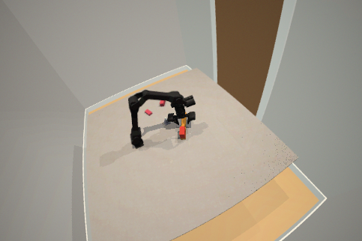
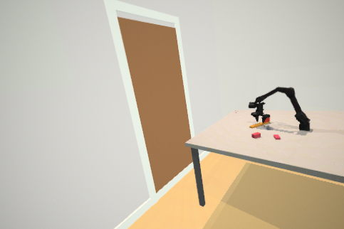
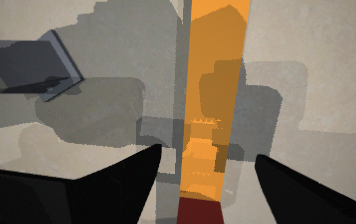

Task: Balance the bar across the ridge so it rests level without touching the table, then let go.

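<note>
The ridge lies 90 mm behind my gripper tip and 110 mm to the left of it.
</note>
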